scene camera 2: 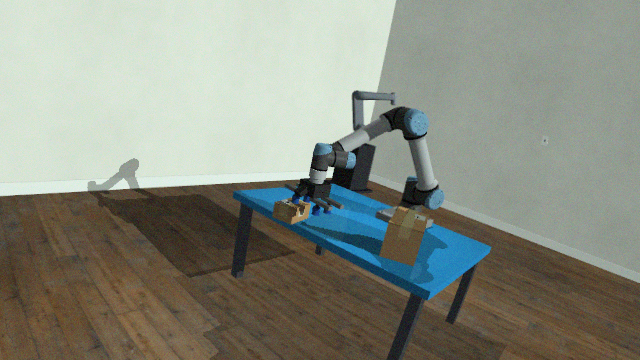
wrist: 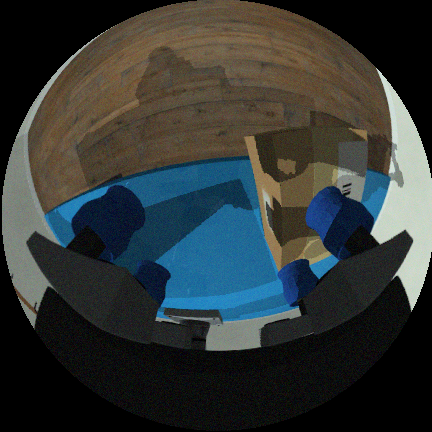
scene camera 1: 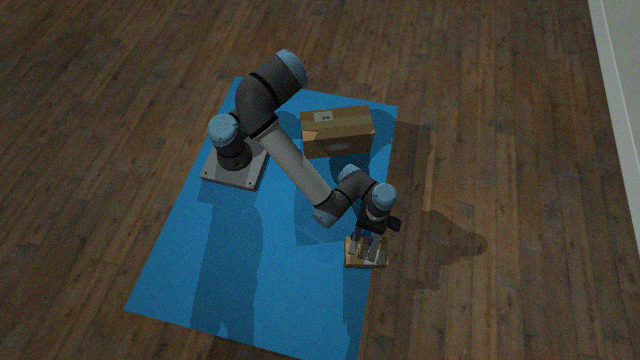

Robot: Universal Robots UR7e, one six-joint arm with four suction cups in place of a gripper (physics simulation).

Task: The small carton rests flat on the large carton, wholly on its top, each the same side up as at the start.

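Where they show: hand, its tool point: (scene camera 2: 310,207) (wrist: 225,250); arm's base, origin of its link: (wrist: 194,322) (scene camera 1: 235,156).
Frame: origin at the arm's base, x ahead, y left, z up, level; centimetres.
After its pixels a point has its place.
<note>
The small carton (scene camera 1: 361,263) @(x 65.7, y -27.4, z 3.8 cm) (scene camera 2: 288,213) @(x 72.6, y -16.8, z 0.9 cm) (wrist: 294,193) @(x 68.2, y -17.1, z 3.7 cm) lies flat at the edge of the blue table (scene camera 1: 250,277) @(x 27.5, y -44.8, z -3.7 cm) (scene camera 2: 358,228) @(x 39.6, y -2.1, z -3.7 cm) (wrist: 201,225) @(x 59.8, y -9.5, z -3.7 cm), label side up. The large carton (scene camera 1: 336,129) @(x 40.2, y 20.4, z 11.6 cm) (scene camera 2: 403,235) @(x 52.7, y 30.6, z 7.9 cm) stands apart from it, near the arm's base, with nothing on its top. My suction gripper (scene camera 1: 364,247) (scene camera 2: 310,205) @(x 64.2, y -12.3, z 5.0 cm) (wrist: 223,250) @(x 64.2, y -12.3, z 5.0 cm) hangs very close above the small carton. In the wrist view only the right pair of blue cups is over the carton; the left pair is over bare table. I cannot tell whether the cups touch it. Suction is off and nothing is held.
The arm's grey base plate (scene camera 1: 232,172) @(x 2.5, y -7.8, z -0.1 cm) is bolted to the table beside the large carton. A dark cabinet (scene camera 2: 360,170) with a grey post stands on the floor behind the table. The small carton lies right at the table's edge above the wooden floor (scene camera 1: 492,223).
</note>
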